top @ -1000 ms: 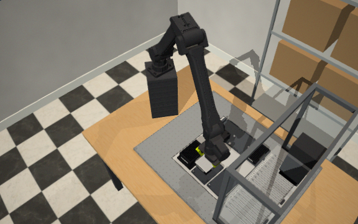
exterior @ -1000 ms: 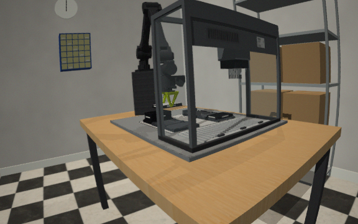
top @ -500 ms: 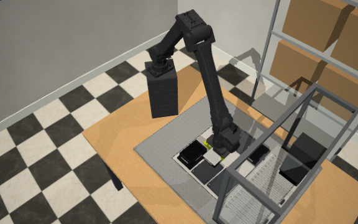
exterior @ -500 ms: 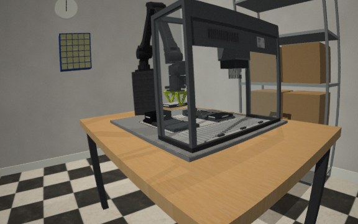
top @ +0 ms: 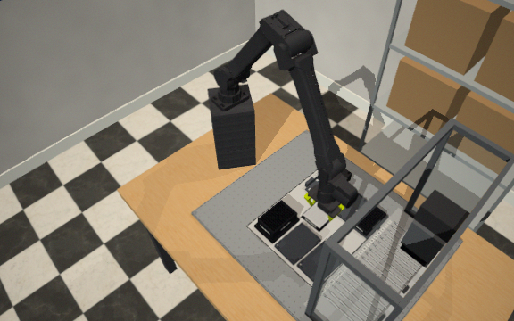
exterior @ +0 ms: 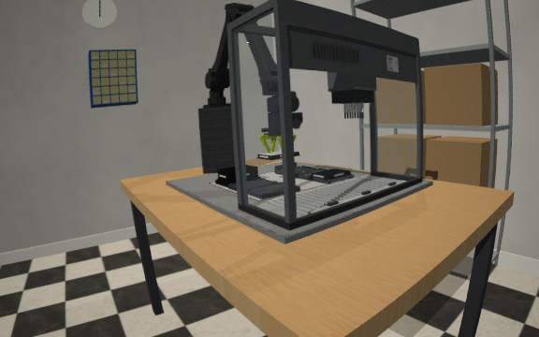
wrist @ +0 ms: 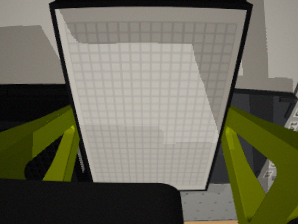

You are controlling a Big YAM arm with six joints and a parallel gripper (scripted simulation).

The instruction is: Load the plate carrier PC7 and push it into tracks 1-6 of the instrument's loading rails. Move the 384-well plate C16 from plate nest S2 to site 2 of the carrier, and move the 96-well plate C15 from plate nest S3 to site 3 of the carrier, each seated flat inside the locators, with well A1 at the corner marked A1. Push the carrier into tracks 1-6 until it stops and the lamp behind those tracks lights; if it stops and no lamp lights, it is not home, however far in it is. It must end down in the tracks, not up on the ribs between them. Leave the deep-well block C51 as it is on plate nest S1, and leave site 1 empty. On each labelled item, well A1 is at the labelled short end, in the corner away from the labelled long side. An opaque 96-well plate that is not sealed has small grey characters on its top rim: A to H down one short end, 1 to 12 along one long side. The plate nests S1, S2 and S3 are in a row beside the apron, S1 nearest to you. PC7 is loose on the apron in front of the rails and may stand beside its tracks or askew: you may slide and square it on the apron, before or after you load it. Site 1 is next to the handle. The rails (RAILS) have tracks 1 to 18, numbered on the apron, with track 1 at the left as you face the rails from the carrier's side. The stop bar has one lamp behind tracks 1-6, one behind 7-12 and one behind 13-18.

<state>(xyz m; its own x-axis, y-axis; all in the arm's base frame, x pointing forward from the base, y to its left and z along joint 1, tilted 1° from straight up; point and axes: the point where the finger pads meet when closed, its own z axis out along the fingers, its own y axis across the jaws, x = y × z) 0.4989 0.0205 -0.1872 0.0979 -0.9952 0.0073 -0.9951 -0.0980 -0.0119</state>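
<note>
Right now the dark grey carrier PC7 is 150 mm to the left of my hand, 90 mm below it and 10 mm behind it. Round my hand: plate nest S2: 110 mm to the right, 100 mm below; then plate nest S3: 110 mm ahead, 100 mm to the right, 100 mm below; then black 96-well plate C15: 160 mm to the left, 100 mm ahead, 80 mm below.
</note>
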